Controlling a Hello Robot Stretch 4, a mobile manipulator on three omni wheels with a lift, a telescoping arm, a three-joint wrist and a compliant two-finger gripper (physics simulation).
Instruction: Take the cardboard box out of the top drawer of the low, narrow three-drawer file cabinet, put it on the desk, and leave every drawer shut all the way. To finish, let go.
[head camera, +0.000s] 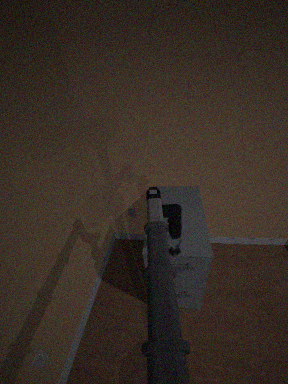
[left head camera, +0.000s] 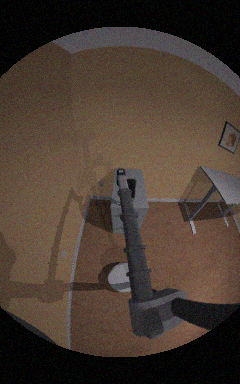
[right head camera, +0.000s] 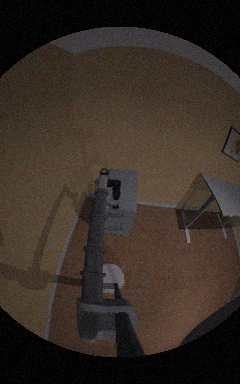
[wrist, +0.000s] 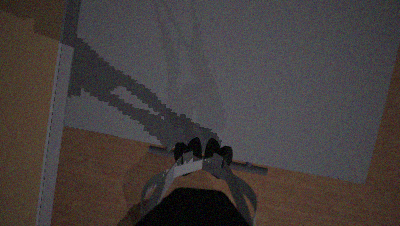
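Where they show: gripper, fingertip midpoint: (head camera: 174, 254) (right head camera: 115, 208) (wrist: 203, 149); robot's base, link origin: (left head camera: 123, 276) (right head camera: 107, 276).
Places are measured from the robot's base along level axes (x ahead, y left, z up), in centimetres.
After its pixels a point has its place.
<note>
The grey file cabinet (head camera: 195, 215) @(x 94.9, y -26.9, z 70.9 cm) (left head camera: 139, 187) @(x 91.7, y -26.0, z 70.9 cm) (right head camera: 130, 187) @(x 95.0, y -25.7, z 70.9 cm) (wrist: 310, 90) @(x 73.8, y -21.0, z 70.9 cm) stands by the wall, near the corner. Its drawer fronts look flush in the head view, though the arm covers part of them. A bar handle (wrist: 257, 170) @(x 61.5, y -17.0, z 64.2 cm) crosses below the top's front edge, partly behind the fingertips. My gripper (head camera: 174, 250) @(x 66.1, y -8.7, z 70.9 cm) (right head camera: 115, 205) @(x 66.1, y -8.7, z 70.9 cm) (wrist: 203, 149) @(x 66.1, y -8.7, z 70.9 cm) is over the front edge of the cabinet top, its fingertips nearly together, with nothing seen between them. The cardboard box does not show. The desk (left head camera: 227, 187) @(x 60.7, y -160.4, z 92.3 cm) (right head camera: 220, 192) @(x 70.5, y -148.1, z 92.3 cm) stands to the right of the cabinet.
My arm (head camera: 162, 300) @(x 25.7, y -0.1, z 113.0 cm) (left head camera: 134, 235) @(x 22.8, y -0.6, z 113.0 cm) (right head camera: 94, 240) @(x 21.1, y -0.2, z 113.0 cm) reaches out to the cabinet and hides its left part. A wall is close on the left. A white round object (left head camera: 119, 278) @(x -0.9, y 6.4, z 18.7 cm) (right head camera: 116, 275) @(x 3.3, y -10.9, z 18.7 cm) is low by the arm. A framed picture (left head camera: 230, 138) @(x 107.2, y -184.2, z 157.5 cm) (right head camera: 233, 145) @(x 107.9, y -179.5, z 155.8 cm) hangs above the desk.
</note>
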